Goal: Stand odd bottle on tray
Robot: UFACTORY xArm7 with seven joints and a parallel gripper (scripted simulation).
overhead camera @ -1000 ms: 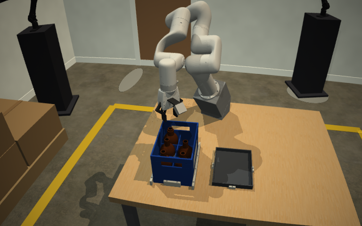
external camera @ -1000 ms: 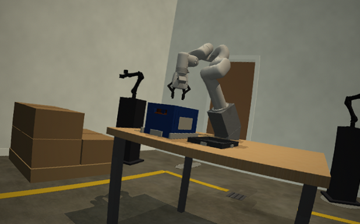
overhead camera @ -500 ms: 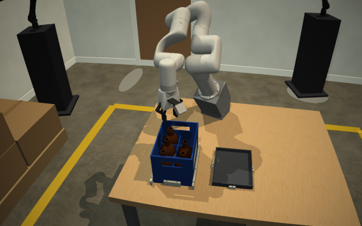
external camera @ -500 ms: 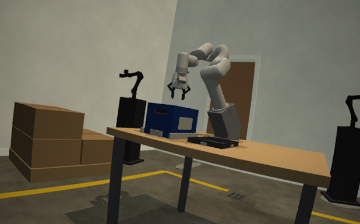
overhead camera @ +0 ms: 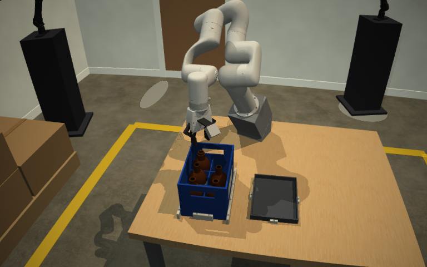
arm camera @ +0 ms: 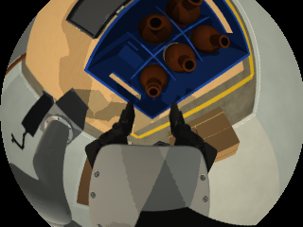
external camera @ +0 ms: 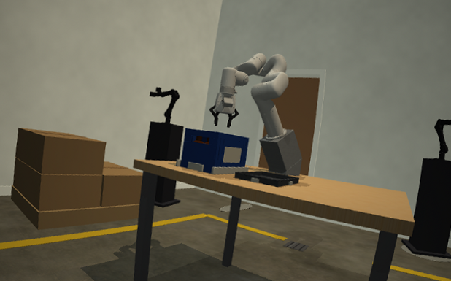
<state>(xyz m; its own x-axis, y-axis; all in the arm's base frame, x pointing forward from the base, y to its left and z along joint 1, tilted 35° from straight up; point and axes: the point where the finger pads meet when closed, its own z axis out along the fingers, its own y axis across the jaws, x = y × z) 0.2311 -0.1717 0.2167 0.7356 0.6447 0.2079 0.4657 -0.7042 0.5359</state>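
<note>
Now: hand 14 cm above the brown bottle. Round my hand: glass bottle: 8 cm ahead, 2 cm to the right, 14 cm below; dark tray: 15 cm ahead, 30 cm to the left, 22 cm below; blue crate: 9 cm ahead, 2 cm to the left, 15 cm below.
</note>
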